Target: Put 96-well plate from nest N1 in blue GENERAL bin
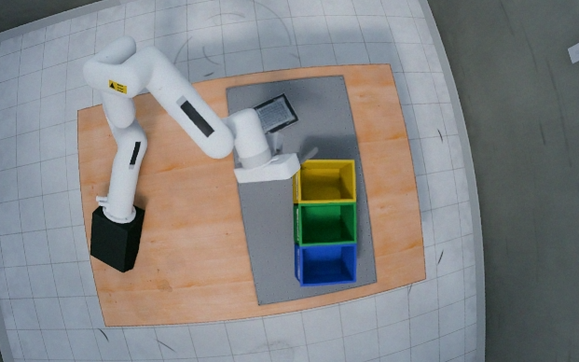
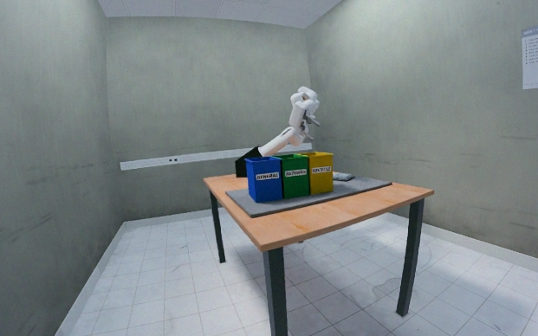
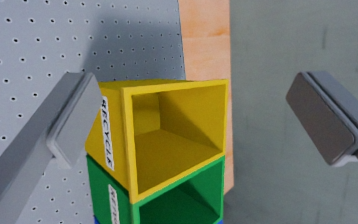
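Now: hand 280 mm above the clear 96-well plate, 180 mm to the right of it and 70 mm past it. Round my hand: green bin (210 mm below, 170 mm to the right, 140 mm ahead); then black plate nest N1 (290 mm below, 180 mm to the left, 70 mm behind); then yellow bin (210 mm below, 120 mm ahead, 40 mm to the right).
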